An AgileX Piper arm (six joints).
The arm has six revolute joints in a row. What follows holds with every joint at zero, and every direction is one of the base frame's. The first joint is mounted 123 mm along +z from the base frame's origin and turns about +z. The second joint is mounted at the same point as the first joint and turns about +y. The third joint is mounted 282.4 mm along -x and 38.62 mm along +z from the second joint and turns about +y. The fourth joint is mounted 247.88 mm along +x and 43.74 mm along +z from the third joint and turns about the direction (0.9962, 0, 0.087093). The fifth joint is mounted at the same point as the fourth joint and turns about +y. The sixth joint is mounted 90.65 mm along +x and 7.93 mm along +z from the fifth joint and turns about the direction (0.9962, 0, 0.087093). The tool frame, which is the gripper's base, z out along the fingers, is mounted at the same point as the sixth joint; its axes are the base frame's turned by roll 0, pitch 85.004 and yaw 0 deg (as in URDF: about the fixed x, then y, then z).
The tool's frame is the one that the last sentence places.
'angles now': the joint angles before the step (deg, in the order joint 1, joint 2, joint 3, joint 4, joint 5, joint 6). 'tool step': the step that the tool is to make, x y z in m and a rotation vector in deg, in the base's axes. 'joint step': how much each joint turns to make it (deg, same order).
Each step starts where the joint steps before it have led.
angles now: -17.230, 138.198, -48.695, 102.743, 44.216, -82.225
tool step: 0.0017, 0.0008, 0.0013, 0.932, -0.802, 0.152
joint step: -0.005, 0.064, -0.258, -0.008, 1.175, -0.053
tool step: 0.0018, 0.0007, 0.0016, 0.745, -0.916, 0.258
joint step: 0.011, -0.013, -0.250, 0.010, 1.065, -0.224
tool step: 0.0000, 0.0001, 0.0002, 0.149, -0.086, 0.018
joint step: -0.018, -0.002, 0.012, -0.009, 0.177, -0.013
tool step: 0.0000, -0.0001, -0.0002, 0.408, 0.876, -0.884
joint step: 0.018, 0.001, -0.012, 0.008, -0.178, 1.312
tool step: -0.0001, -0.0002, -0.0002, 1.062, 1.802, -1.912
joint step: -0.007, -0.002, 0.004, -0.005, -0.175, 2.826
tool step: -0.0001, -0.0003, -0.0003, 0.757, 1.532, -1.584
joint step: -0.005, -0.002, -0.005, -0.012, -0.272, 2.325
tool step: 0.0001, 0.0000, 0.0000, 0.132, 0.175, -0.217
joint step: 0.006, 0.005, -0.019, 0.011, 0.001, 0.314
